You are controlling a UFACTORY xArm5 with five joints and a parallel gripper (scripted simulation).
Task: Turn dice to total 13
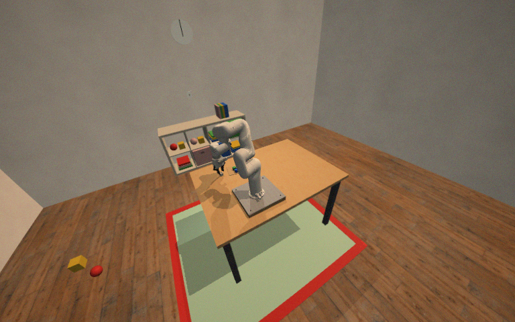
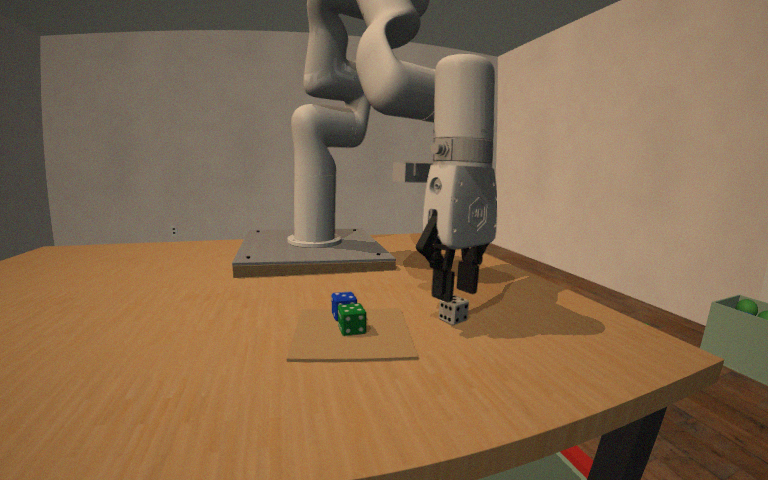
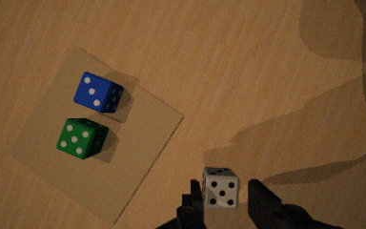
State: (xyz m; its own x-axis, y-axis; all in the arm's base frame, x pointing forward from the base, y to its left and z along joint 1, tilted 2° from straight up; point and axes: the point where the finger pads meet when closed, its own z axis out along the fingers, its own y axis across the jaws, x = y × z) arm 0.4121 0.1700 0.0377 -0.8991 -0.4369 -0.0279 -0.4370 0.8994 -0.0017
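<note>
Right now my hand is 4 cm above the white die. Round my hand: green die (14 cm to the right, 4 cm below, 1 cm ahead); then blue die (14 cm to the right, 4 cm below, 3 cm behind); then tan mat (14 cm to the right, 5 cm below, 1 cm ahead).
</note>
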